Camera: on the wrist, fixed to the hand. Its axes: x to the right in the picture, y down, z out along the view.
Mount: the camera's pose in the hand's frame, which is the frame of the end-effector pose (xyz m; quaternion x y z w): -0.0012 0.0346 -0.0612 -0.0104 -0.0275 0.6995 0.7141
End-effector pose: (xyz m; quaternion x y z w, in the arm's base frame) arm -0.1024 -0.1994 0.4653 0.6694 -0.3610 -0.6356 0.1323
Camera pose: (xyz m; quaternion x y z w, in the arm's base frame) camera -0.0553 -0.2402 0.4978 0.2066 -0.7231 -0.3835 0.5361
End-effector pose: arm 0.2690 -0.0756 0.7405 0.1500 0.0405 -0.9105 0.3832
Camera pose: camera 0.3092 -0.0876 0.6840 0.1064 -0.0771 -0.3858 0.9132
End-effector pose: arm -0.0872 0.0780 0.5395 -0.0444 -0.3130 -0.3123 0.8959
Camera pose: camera -0.0350 0.0895 0.4938 -0.2685 -0.2138 0.4016 0.8491
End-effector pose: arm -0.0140 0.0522 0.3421 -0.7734 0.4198 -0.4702 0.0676
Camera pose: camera -0.0825 0.0487 0.3576 -0.2722 0.8437 -0.2628 0.3807
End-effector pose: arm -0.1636 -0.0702 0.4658 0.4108 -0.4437 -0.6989 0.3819
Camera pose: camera -0.1014 -0.0988 0.4820 -0.0402 -0.6074 -0.2479 0.7537
